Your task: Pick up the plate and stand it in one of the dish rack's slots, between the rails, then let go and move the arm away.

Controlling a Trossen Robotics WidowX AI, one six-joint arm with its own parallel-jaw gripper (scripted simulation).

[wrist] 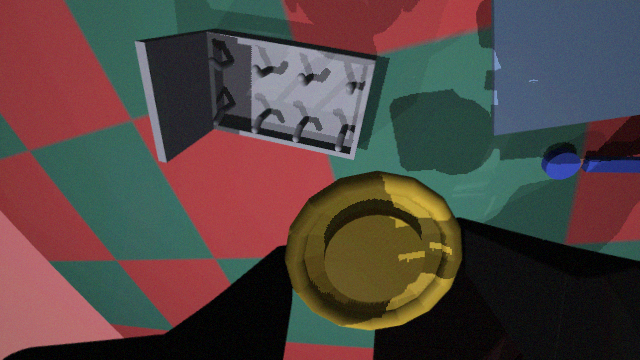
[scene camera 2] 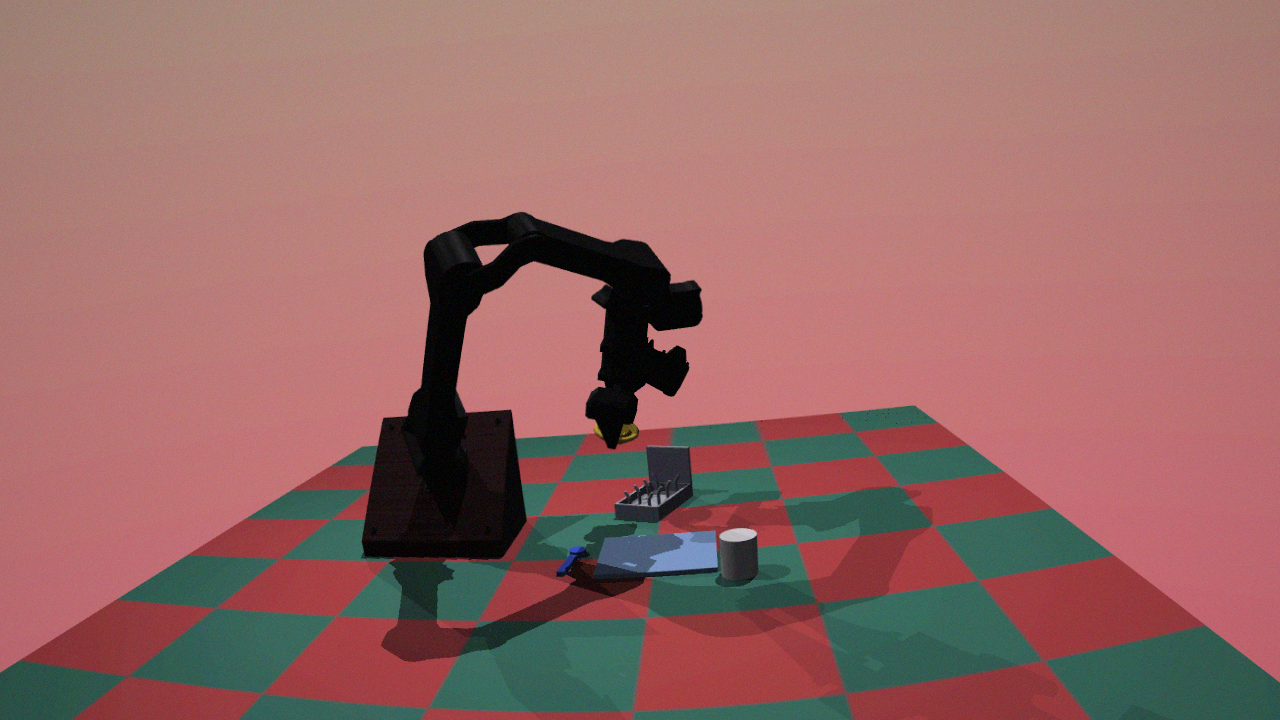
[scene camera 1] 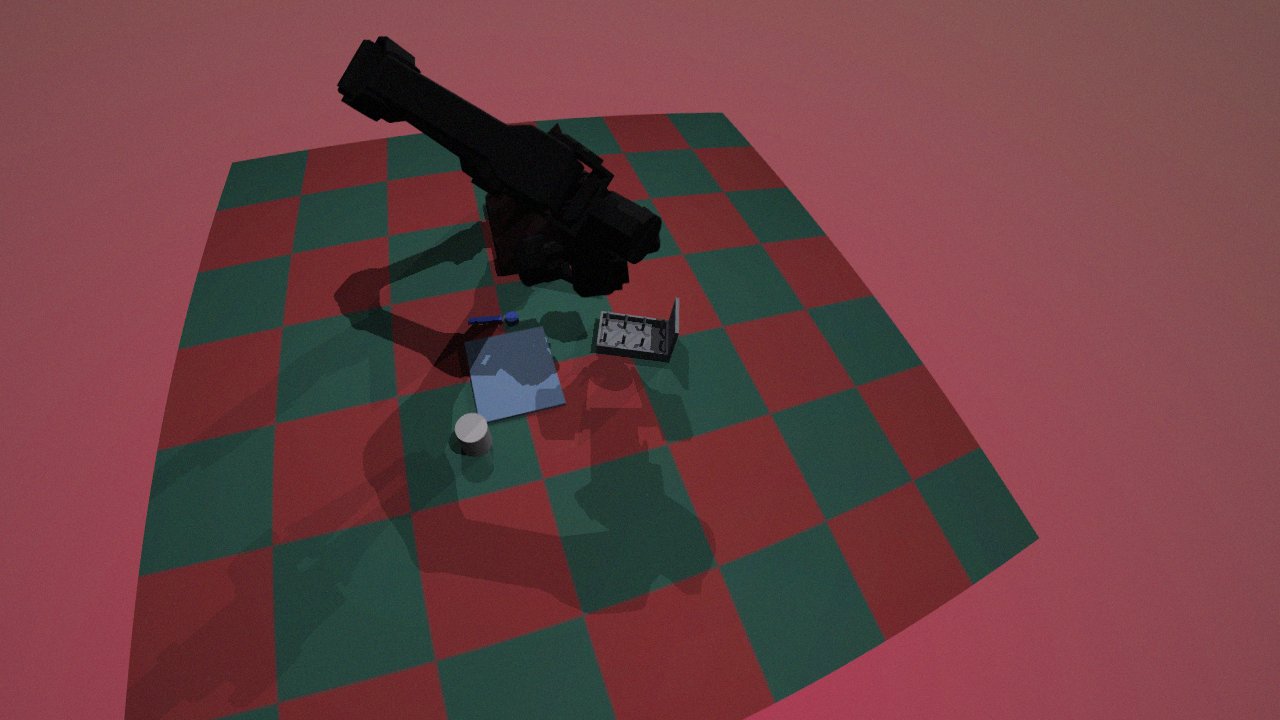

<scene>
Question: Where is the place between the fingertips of the gripper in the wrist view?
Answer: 368, 242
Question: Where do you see a grey dish rack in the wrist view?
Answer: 313, 97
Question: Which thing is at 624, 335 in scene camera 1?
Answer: A grey dish rack.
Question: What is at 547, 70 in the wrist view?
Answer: A light blue mat.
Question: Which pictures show the gripper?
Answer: The wrist view, scene camera 2 and scene camera 1: all of them.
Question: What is the gripper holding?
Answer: A yellow plate.
</scene>
